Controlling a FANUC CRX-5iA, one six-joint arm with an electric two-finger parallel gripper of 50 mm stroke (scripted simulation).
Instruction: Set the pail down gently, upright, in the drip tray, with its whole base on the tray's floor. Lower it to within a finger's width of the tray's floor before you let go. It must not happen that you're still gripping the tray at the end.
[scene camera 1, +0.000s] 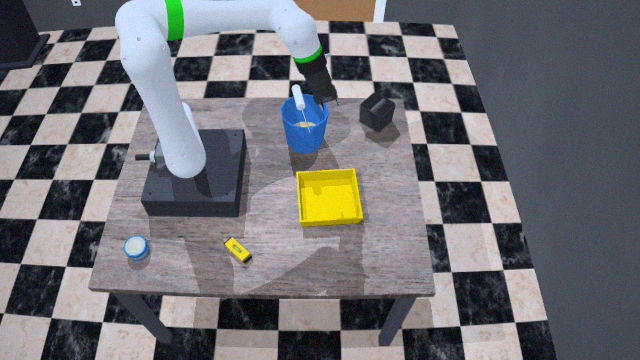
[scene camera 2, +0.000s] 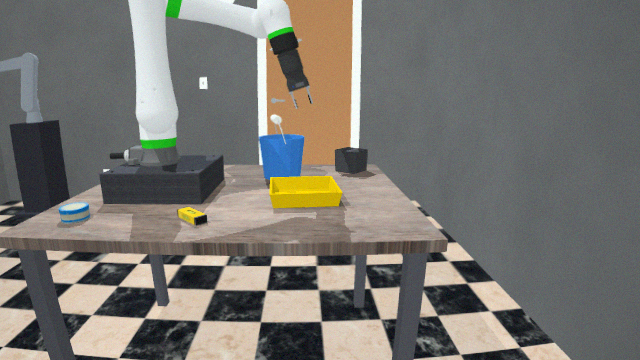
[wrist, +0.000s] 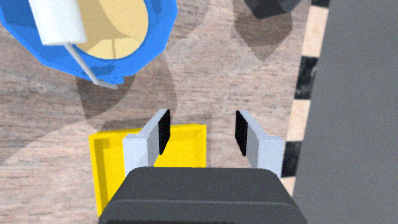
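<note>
Gripper: mine, visible in the pictures, the wrist view included. Also visible: a blue pail, a yellow drip tray and a black box.
</note>
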